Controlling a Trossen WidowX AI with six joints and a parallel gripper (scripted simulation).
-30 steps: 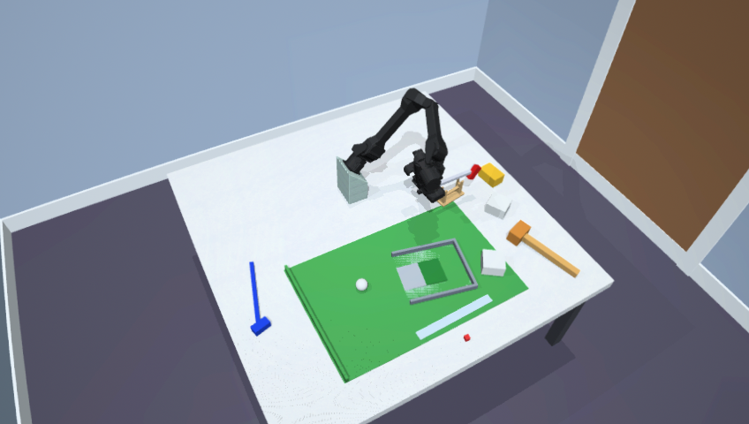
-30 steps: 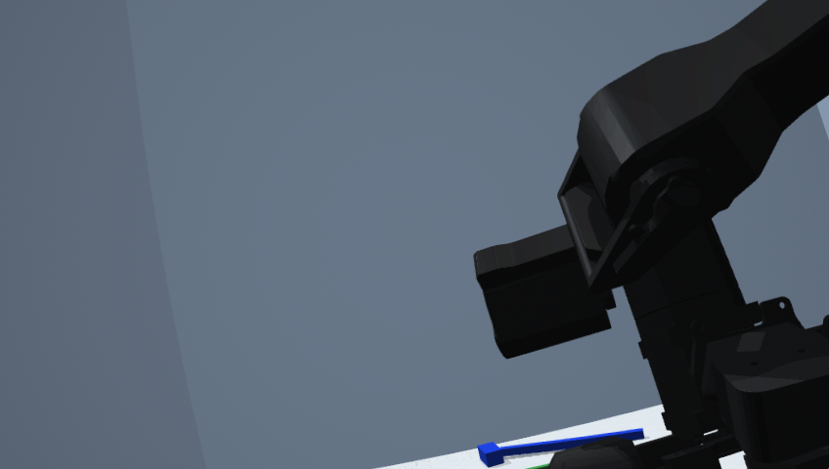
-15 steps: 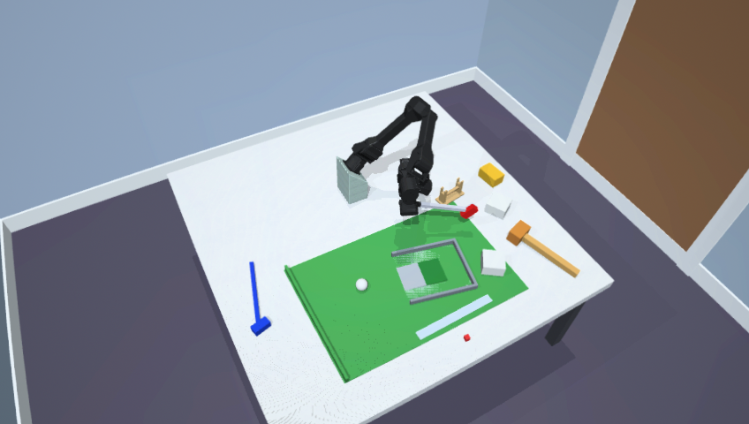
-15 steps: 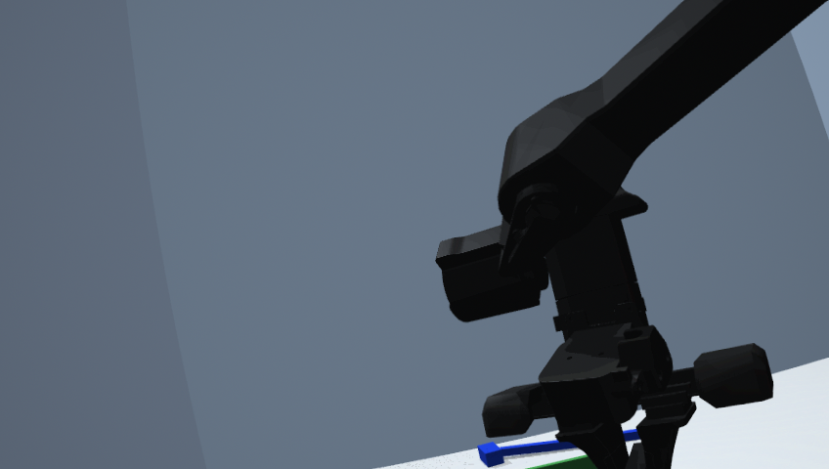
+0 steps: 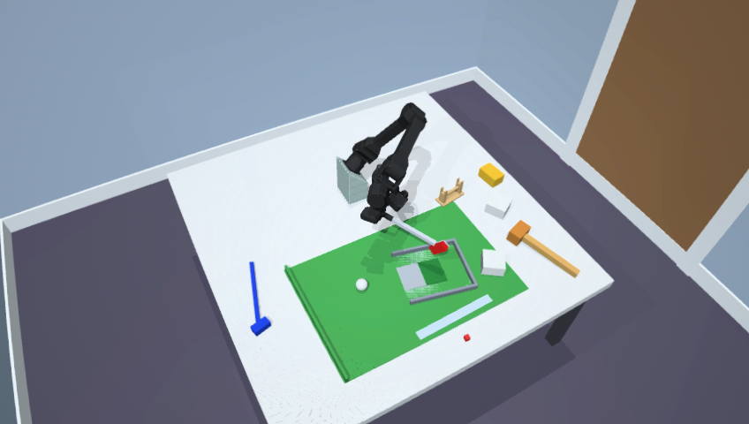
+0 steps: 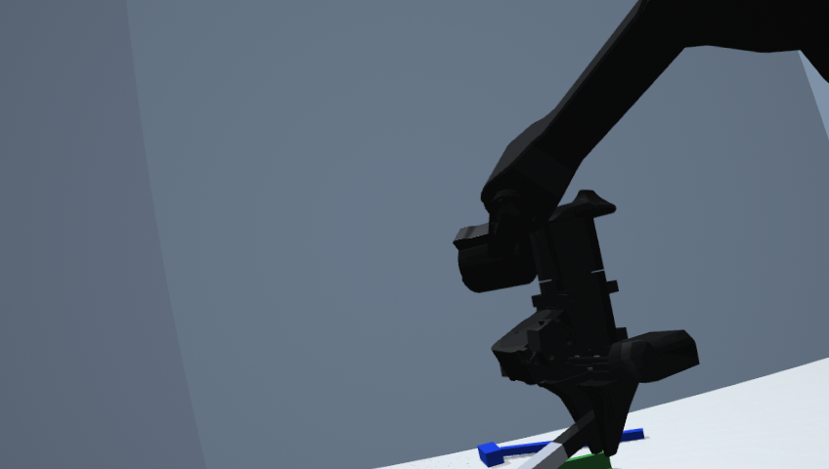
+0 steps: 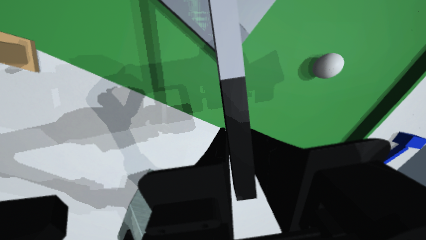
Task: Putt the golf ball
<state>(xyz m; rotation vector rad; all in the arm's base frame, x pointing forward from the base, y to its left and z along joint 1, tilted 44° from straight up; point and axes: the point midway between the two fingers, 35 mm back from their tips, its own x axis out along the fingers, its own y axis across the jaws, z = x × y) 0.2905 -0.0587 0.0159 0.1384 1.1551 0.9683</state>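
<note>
My gripper tip is 90 mm short of the red putter and 70 mm to the right of it. From my gripper tip the other things lie so: green mat: 190 mm ahead, 140 mm below, 10 mm to the left; then wooden stand: 370 mm to the left, 110 mm below, 80 mm behind; then white golf ball: 150 mm to the right, 150 mm ahead, 120 mm below.
</note>
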